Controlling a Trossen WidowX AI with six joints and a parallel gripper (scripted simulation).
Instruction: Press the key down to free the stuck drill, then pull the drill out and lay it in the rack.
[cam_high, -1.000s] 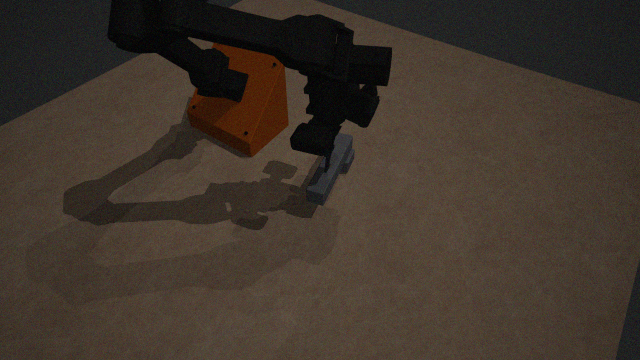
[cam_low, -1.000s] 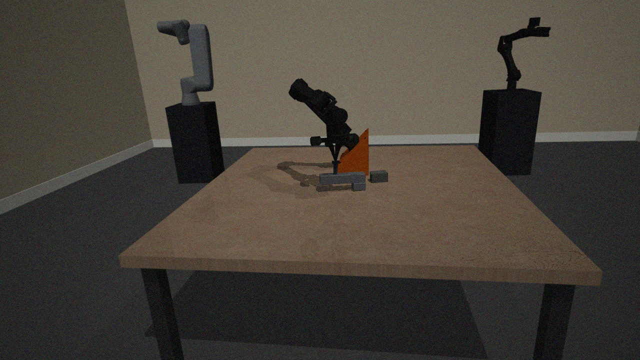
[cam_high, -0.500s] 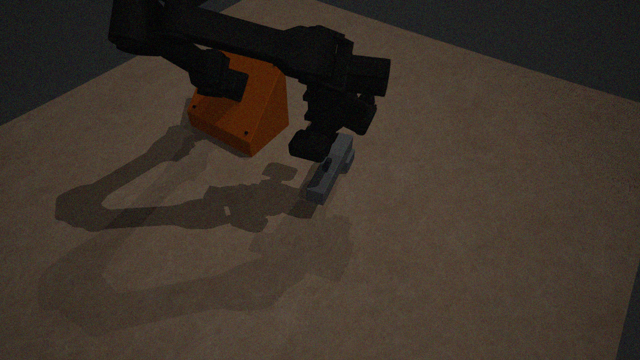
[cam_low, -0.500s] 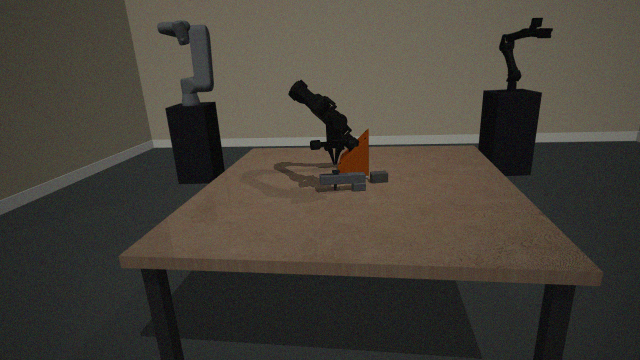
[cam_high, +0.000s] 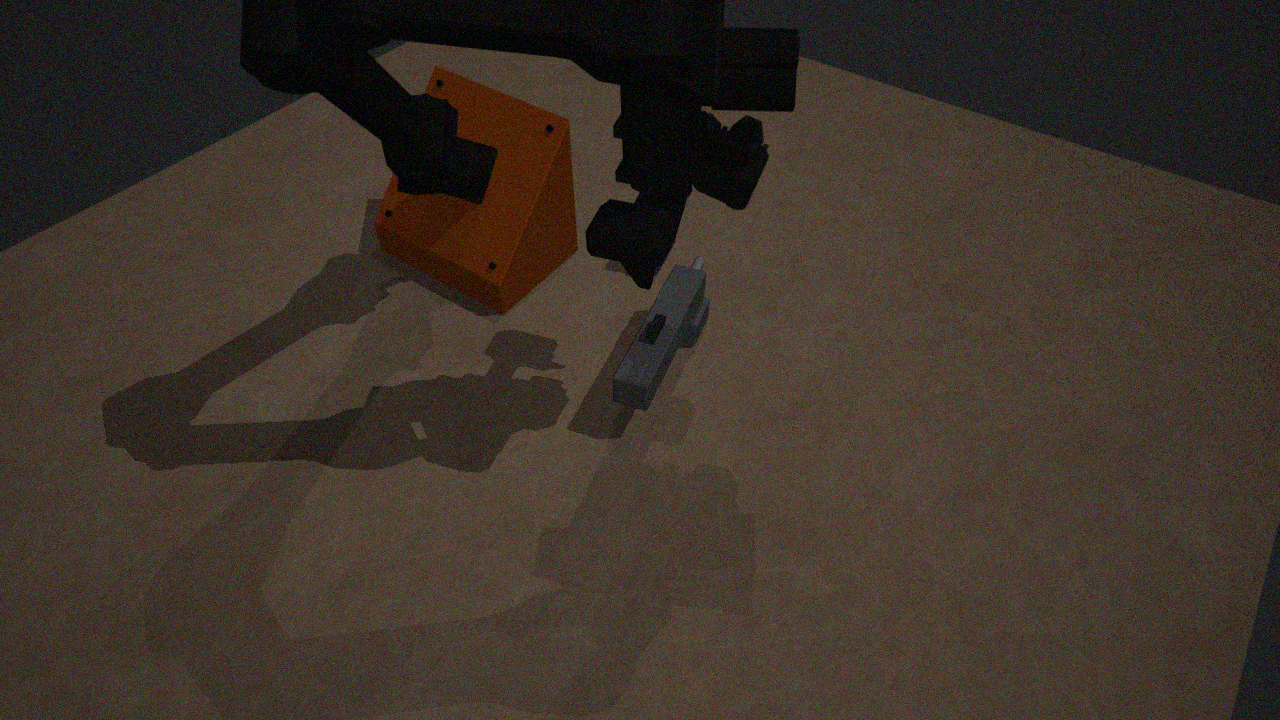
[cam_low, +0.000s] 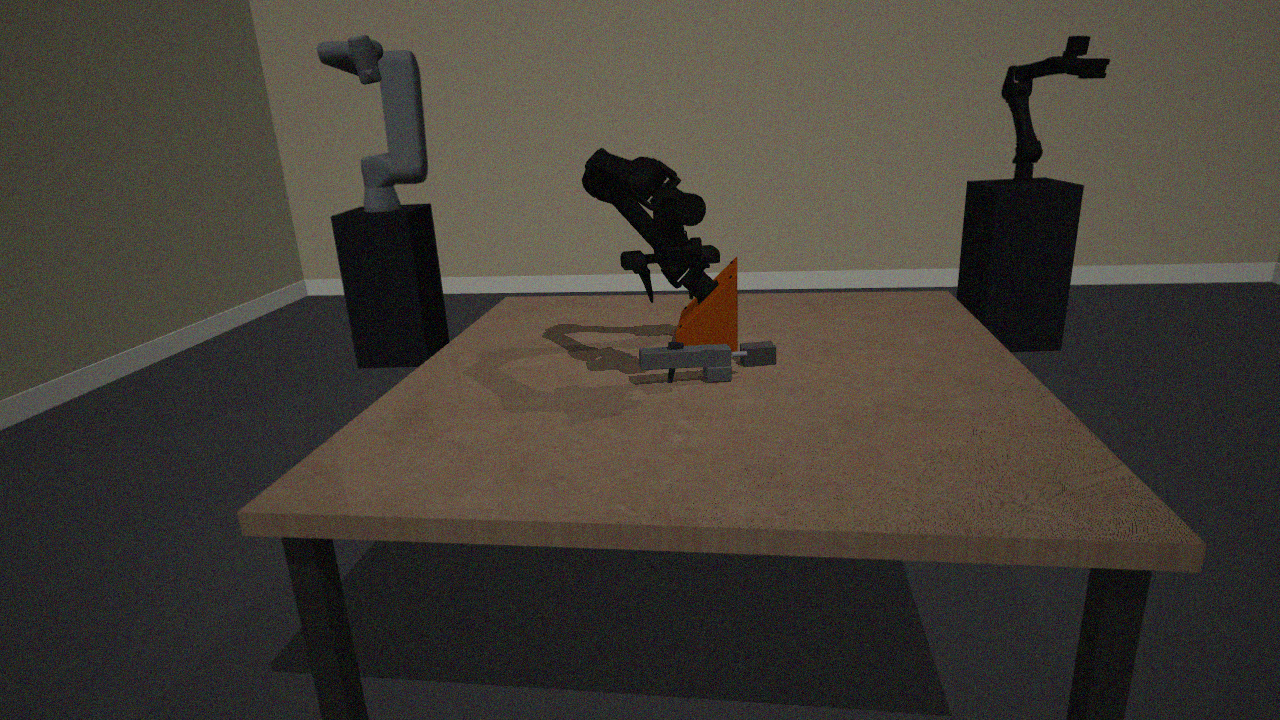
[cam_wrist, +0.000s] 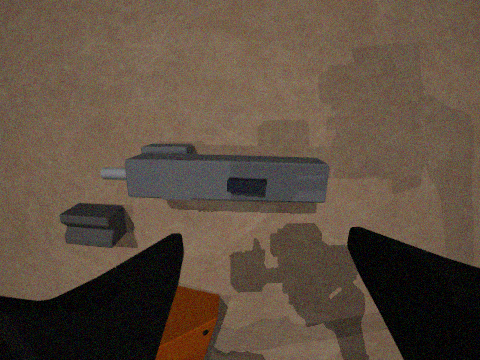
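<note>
Right now my gripper tip is 120 mm above the drill, 90 mm to the right of it and 20 mm past it. The rest, counted from my gripper tip: dark key 120 mm below; then rack 180 mm to the left, 150 mm below, 110 mm behind; then grey-blue block 130 mm below, 30 mm to the left, 10 mm behind.
</note>
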